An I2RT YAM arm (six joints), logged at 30 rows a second.
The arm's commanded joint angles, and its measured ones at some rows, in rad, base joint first. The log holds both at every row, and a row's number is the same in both.
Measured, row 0:
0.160, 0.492, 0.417, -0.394, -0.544, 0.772
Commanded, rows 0 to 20:
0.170, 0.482, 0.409, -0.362, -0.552, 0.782
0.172, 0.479, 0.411, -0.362, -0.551, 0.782
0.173, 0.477, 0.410, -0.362, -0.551, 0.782
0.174, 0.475, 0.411, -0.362, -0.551, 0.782
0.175, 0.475, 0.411, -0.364, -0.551, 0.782
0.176, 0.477, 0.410, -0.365, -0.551, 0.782
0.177, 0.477, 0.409, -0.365, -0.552, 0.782
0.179, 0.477, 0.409, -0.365, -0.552, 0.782
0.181, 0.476, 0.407, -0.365, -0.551, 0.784
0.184, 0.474, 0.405, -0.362, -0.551, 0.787
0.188, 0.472, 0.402, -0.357, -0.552, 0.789
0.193, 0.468, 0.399, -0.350, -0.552, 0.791
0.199, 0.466, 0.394, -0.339, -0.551, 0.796
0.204, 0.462, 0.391, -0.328, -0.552, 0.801
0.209, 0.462, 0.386, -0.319, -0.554, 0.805
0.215, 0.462, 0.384, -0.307, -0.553, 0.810
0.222, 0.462, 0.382, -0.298, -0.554, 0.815
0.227, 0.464, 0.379, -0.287, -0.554, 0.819
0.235, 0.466, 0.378, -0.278, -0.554, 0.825
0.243, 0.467, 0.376, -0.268, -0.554, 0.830
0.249, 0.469, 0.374, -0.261, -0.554, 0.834
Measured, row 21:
0.232, 0.471, 0.386, -0.317, -0.547, 0.813
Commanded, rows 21 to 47:
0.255, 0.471, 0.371, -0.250, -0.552, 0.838
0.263, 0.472, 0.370, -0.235, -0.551, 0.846
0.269, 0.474, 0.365, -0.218, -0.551, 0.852
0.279, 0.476, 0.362, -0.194, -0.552, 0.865
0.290, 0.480, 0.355, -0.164, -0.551, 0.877
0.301, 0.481, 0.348, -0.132, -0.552, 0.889
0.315, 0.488, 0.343, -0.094, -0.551, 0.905
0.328, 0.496, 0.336, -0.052, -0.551, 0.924
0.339, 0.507, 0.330, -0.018, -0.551, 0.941
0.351, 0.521, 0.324, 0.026, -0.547, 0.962
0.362, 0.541, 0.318, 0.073, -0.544, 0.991
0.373, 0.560, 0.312, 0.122, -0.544, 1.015
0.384, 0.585, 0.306, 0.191, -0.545, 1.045
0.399, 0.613, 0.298, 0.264, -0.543, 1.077
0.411, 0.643, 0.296, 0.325, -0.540, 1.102
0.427, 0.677, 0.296, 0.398, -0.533, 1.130
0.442, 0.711, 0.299, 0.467, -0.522, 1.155
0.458, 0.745, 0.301, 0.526, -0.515, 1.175
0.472, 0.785, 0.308, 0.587, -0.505, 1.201
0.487, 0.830, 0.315, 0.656, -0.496, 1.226
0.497, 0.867, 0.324, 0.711, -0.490, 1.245
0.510, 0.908, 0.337, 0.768, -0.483, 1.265
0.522, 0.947, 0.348, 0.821, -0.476, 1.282
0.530, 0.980, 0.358, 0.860, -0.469, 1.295
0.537, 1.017, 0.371, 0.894, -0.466, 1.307
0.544, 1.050, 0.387, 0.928, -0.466, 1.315
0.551, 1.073, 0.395, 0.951, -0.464, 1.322
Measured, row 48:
0.534, 1.028, 0.345, 0.733, -0.488, 1.258
